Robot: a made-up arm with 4 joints. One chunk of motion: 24 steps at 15 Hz.
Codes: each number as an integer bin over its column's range. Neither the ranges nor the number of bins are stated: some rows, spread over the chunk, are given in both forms.
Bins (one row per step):
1: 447 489 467 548 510 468
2: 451 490 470 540 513 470
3: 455 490 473 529 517 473
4: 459 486 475 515 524 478
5: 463 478 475 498 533 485
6: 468 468 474 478 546 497
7: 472 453 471 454 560 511
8: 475 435 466 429 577 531
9: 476 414 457 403 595 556
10: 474 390 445 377 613 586
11: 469 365 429 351 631 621
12: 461 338 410 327 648 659
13: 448 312 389 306 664 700
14: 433 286 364 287 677 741
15: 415 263 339 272 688 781
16: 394 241 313 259 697 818
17: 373 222 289 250 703 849
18: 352 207 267 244 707 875
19: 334 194 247 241 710 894
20: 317 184 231 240 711 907
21: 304 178 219 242 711 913
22: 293 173 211 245 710 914
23: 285 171 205 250 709 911
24: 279 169 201 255 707 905
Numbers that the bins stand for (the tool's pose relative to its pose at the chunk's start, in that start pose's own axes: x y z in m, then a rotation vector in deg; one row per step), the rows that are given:
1: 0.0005 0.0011 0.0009 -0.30 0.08 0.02
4: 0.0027 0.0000 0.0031 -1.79 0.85 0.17
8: 0.0056 -0.0189 0.0006 -5.67 3.77 0.97
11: 0.0045 -0.0448 -0.0098 -9.19 6.75 2.33
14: -0.0020 -0.0741 -0.0280 -12.07 9.29 4.13
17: -0.0128 -0.0978 -0.0490 -13.74 10.72 5.76
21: -0.0252 -0.1141 -0.0686 -14.10 11.17 6.72
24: -0.0297 -0.1174 -0.0737 -13.52 10.94 6.60
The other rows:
2: 0.0013 0.0015 0.0017 -0.66 0.24 0.05
3: 0.0020 0.0015 0.0026 -1.16 0.47 0.10
5: 0.0034 -0.0030 0.0031 -2.56 1.35 0.28
6: 0.0043 -0.0067 0.0029 -3.46 2.06 0.46
7: 0.0050 -0.0122 0.0020 -4.54 2.84 0.67
9: 0.0058 -0.0267 -0.0019 -6.84 4.77 1.35
10: 0.0054 -0.0356 -0.0053 -8.02 5.76 1.80
12: 0.0031 -0.0548 -0.0151 -10.27 7.69 2.90
13: 0.0007 -0.0644 -0.0210 -11.22 8.57 3.52
15: -0.0052 -0.0826 -0.0350 -12.75 9.90 4.74
16: -0.0090 -0.0907 -0.0423 -13.34 10.39 5.29
18: -0.0166 -0.1033 -0.0552 -14.01 10.94 6.15
19: -0.0198 -0.1081 -0.0608 -14.15 11.11 6.44
20: -0.0229 -0.1119 -0.0653 -14.19 11.17 6.63
22: -0.0272 -0.1159 -0.0709 -13.97 11.11 6.74
23: -0.0286 -0.1167 -0.0725 -13.74 11.06 6.69

